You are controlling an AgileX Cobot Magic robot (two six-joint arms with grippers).
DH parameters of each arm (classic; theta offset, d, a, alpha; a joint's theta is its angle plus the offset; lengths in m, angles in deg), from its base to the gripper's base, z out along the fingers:
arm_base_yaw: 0 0.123 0 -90
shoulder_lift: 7.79 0 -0.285 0
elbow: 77.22 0 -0.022 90
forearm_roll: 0 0.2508 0 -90
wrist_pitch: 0 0 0.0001 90
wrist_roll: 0 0.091 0 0
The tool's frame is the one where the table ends.
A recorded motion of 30 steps. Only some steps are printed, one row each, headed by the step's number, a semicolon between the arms.
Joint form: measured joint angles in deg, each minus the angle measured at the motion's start. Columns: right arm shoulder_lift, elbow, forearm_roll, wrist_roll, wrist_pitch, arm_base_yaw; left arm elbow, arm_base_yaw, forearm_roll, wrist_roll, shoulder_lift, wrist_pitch.
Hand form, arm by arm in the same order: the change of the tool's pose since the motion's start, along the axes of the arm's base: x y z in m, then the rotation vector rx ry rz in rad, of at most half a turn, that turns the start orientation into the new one. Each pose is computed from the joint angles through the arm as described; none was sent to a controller.
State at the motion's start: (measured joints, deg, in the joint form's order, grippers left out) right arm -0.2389 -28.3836 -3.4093 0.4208 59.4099 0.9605; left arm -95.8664 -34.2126 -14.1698 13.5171 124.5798 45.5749
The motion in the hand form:
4: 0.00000 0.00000 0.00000 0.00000 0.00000 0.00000; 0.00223 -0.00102 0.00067 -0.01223 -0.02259 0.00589
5: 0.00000 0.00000 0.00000 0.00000 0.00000 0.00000; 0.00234 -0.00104 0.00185 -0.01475 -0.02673 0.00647
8: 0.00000 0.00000 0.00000 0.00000 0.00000 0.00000; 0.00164 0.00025 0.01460 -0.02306 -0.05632 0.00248
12: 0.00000 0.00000 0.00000 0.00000 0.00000 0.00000; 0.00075 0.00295 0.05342 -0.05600 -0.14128 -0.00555
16: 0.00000 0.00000 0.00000 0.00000 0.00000 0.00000; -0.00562 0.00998 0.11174 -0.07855 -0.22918 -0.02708
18: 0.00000 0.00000 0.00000 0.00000 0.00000 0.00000; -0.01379 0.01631 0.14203 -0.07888 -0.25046 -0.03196
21: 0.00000 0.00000 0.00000 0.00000 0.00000 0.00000; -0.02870 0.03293 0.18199 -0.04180 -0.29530 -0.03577
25: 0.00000 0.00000 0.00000 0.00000 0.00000 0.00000; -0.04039 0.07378 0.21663 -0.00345 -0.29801 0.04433
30: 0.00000 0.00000 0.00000 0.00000 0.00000 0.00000; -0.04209 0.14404 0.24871 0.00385 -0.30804 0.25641
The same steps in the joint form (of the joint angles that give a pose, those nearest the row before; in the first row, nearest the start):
4: 0.00 0.00 0.00 0.00 0.00 0.00; -0.06 0.00 0.00 0.00 0.05 -1.50
5: 0.00 0.00 0.00 0.00 0.00 0.00; -0.06 0.00 0.00 0.00 -0.08 -1.65
8: 0.00 0.00 0.00 0.00 0.00 0.00; -0.11 0.00 0.61 0.00 -1.63 -1.72
12: 0.00 0.00 0.00 0.00 0.00 0.00; -1.68 0.05 1.90 0.00 -5.54 -1.32
16: 0.00 0.00 0.00 0.00 0.00 0.00; -6.08 0.17 3.96 0.00 -10.49 3.24
18: 0.00 0.00 0.00 0.00 0.00 0.00; -8.60 0.17 5.08 -0.67 -13.15 7.37
21: 0.00 0.00 0.00 0.00 0.00 0.00; -10.95 0.36 8.68 -1.41 -17.58 13.11
25: 0.00 0.00 0.00 0.00 0.00 0.00; -11.27 3.98 10.97 -3.15 -23.12 19.58
30: 0.00 0.00 0.00 0.00 0.00 0.00; -11.25 13.44 11.86 -6.33 -28.68 23.83

